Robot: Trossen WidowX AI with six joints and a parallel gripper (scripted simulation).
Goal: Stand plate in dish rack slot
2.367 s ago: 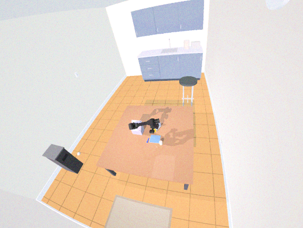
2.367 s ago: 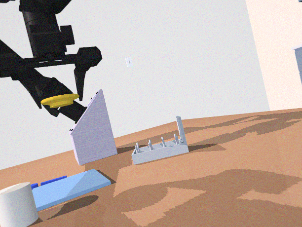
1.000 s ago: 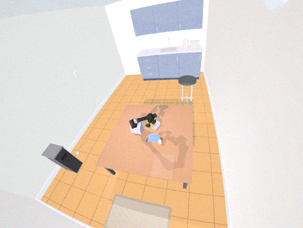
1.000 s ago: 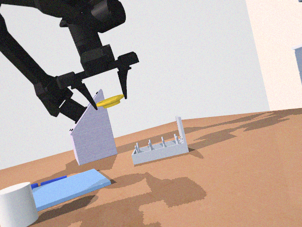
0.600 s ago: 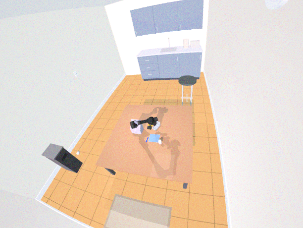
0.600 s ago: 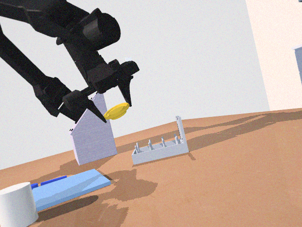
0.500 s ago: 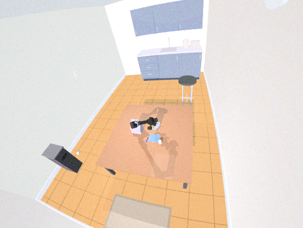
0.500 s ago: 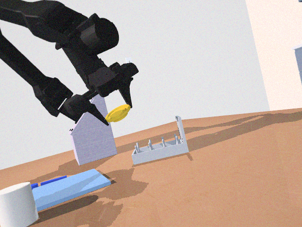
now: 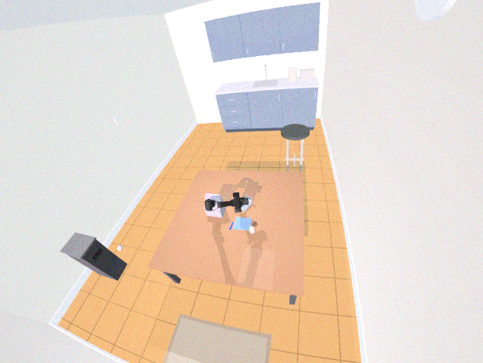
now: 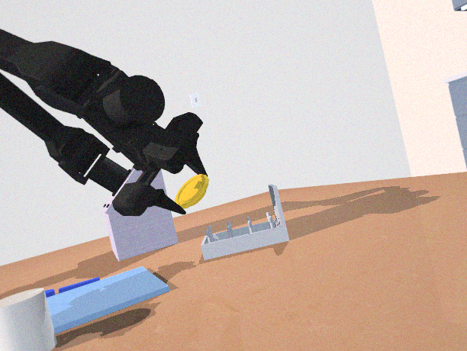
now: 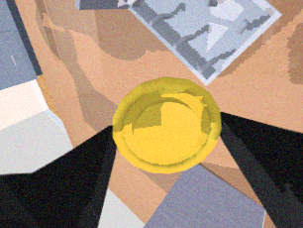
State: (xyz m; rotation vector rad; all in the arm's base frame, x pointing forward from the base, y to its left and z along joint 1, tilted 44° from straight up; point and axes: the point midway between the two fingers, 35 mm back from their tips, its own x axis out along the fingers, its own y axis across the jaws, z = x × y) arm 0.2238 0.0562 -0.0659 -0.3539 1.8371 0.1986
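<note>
Right now my gripper tip is 60 mm short of the grey dish rack, 50 mm to the right of it and 70 mm above it. The rest, counted from my gripper tip: light blue board 100 mm ahead, 160 mm to the right, 90 mm below; then yellow plate 10 mm above; then dark blue spoon 10 mm ahead, 220 mm to the right, 90 mm below.
</note>
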